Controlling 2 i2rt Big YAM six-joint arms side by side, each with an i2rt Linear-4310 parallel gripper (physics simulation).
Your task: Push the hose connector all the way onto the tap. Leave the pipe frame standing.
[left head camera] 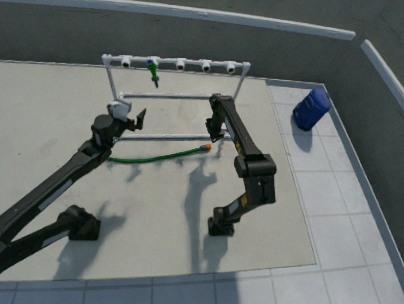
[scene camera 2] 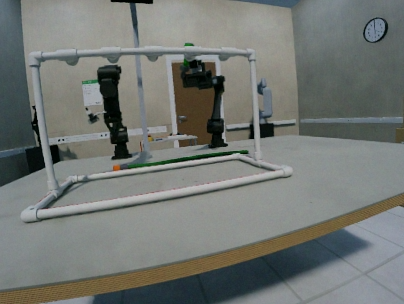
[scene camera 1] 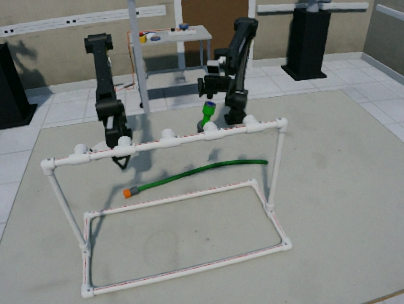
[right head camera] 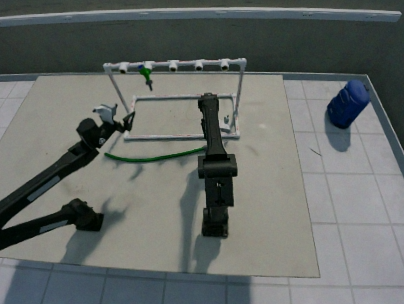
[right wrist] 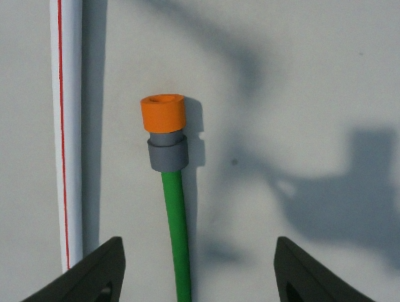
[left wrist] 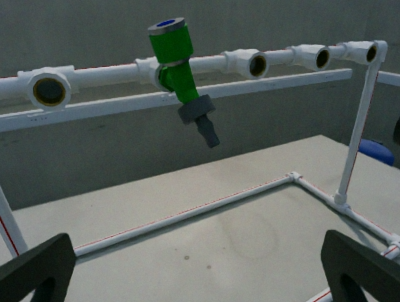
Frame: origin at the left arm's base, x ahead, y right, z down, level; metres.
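Seen in the pictures: left gripper, fingertip midpoint: (left head camera: 134,104) (scene camera 2: 194,76) (scene camera 1: 213,96) (right head camera: 125,108) (left wrist: 197,244); right gripper, fingertip midpoint: (left head camera: 211,138) (scene camera 2: 115,137) (scene camera 1: 122,164) (right wrist: 199,249); left arm's base, origin of the base link: (left head camera: 85,230) (scene camera 2: 217,146) (scene camera 1: 236,119) (right head camera: 90,221); right arm's base, origin of the base link: (left head camera: 220,226) (scene camera 2: 122,158) (right head camera: 215,227).
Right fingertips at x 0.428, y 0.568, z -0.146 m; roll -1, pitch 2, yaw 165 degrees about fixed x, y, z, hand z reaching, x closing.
Observation:
Pixels of each thing's top centre, then the offset from my right fingertips to it. "*": a spot on its surface instead.
- grey hose connector, middle of its top: (right wrist: 164,140) (scene camera 1: 130,189) (scene camera 2: 120,164) (left head camera: 206,146) dx +0.022, dy -0.009, dz +0.113 m
- green tap, surface spot: (left wrist: 175,55) (left head camera: 149,69) (right head camera: 141,74) * dx +0.144, dy -0.309, dz -0.278 m
- white pipe frame, surface spot: (left wrist: 200,208) (scene camera 1: 189,268) * dx +0.404, dy -0.187, dz +0.124 m
- frame's front base bar, surface spot: (right wrist: 65,130) * dx +0.098, dy -0.023, dz +0.122 m
The orange and grey hose connector (left head camera: 206,147) (scene camera 1: 130,192) (scene camera 2: 120,167) (right wrist: 165,115) lies on the table at one end of the green hose (left head camera: 155,159) (right head camera: 155,159) (right wrist: 176,220). In the right head camera my right arm hides it. The green tap (left head camera: 153,70) (right head camera: 145,73) (scene camera 1: 208,112) (left wrist: 175,55) sits on the top bar of the white pipe frame (left head camera: 165,95) (scene camera 1: 185,269) (left wrist: 200,208), its grey spout slanting down. The frame stands upright. My left gripper (left wrist: 197,244) is open and empty, facing the tap from a distance. My right gripper (right wrist: 199,249) is partly open, empty, above the hose, pointing down.
Several white sockets line the frame's top bar. The frame's front base bar (right wrist: 65,130) runs beside the hose connector. A blue backpack (left head camera: 311,109) (right head camera: 348,104) stands on the floor at the right in the head cameras. A small trolley stands behind the arms in scene camera 1.

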